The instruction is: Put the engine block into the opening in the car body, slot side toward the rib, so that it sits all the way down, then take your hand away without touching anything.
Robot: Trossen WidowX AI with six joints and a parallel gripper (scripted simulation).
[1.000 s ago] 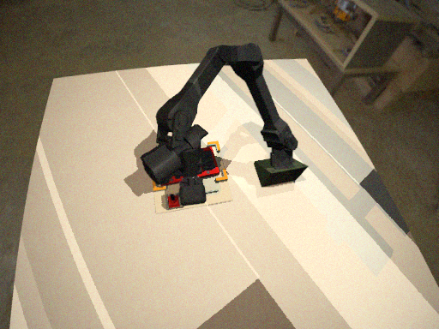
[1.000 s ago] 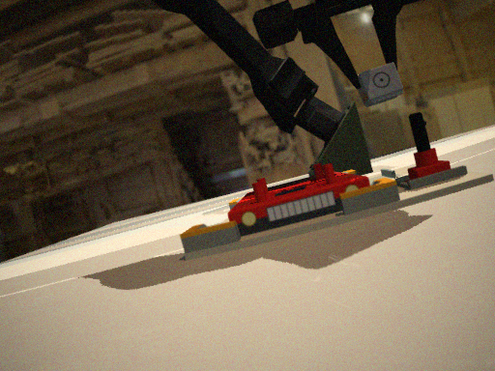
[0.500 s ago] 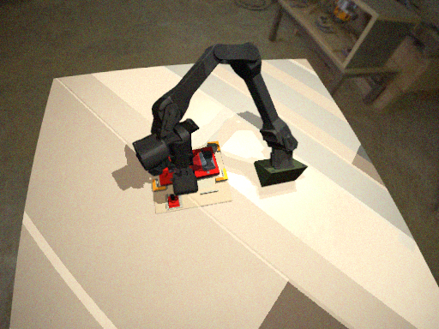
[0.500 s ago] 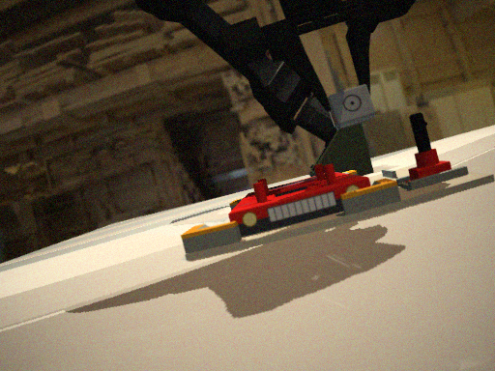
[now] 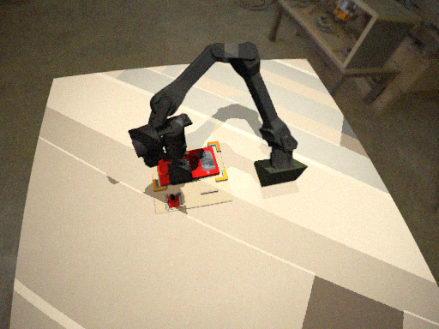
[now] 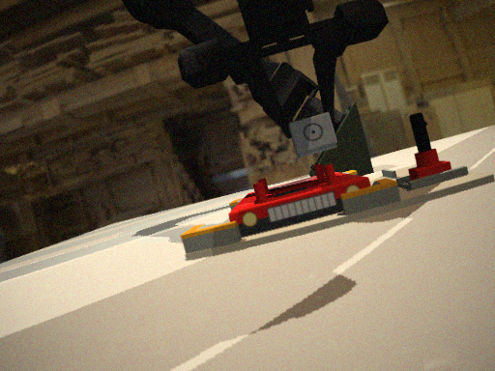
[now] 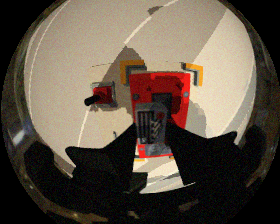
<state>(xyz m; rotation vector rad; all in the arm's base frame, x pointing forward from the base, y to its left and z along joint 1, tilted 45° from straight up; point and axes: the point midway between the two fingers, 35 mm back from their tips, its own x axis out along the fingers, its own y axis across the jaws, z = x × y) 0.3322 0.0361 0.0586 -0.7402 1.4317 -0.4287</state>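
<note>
The black peg is 90 mm to the left of my gripper tip, 40 mm below it and 20 mm ahead of it. Round my gripper tip: grey engine block: 10 mm below.
</note>
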